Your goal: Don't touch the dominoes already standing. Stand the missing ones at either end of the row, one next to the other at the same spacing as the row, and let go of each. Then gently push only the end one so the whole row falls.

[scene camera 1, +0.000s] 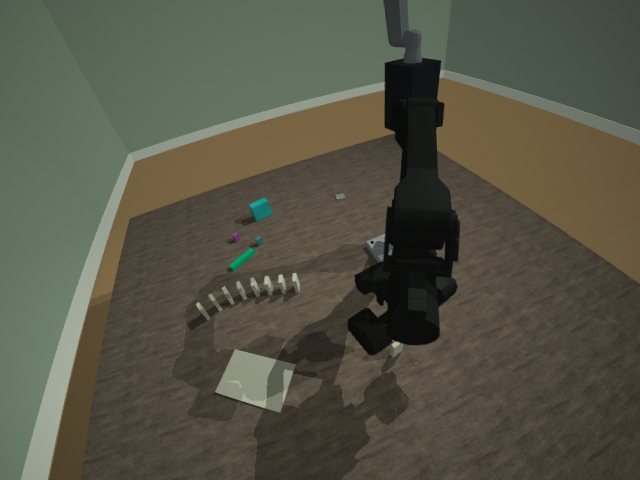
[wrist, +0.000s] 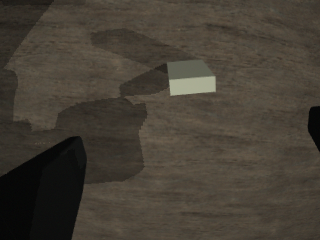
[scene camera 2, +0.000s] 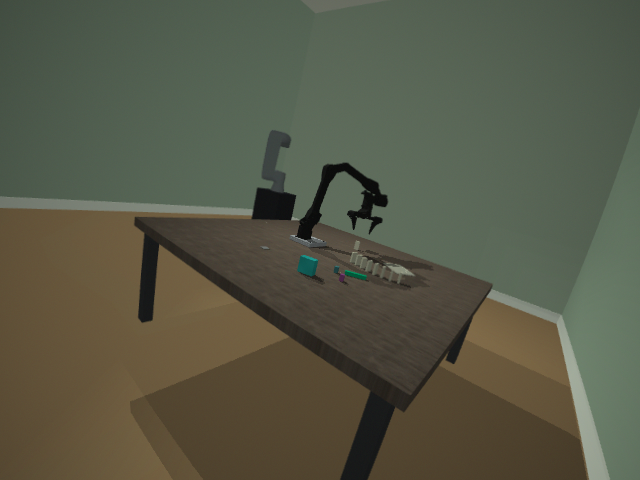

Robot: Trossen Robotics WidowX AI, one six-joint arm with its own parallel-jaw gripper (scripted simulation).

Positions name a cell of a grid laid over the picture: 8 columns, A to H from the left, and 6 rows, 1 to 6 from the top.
Note:
My gripper (scene camera 1: E5) is open, holding nothing. I also see a cream domino (wrist: E2) and a flat cream sheet (scene camera 1: D5).
My gripper is seen too in the wrist view (wrist: F4). The wrist view does not show the flat cream sheet: it is out of frame.

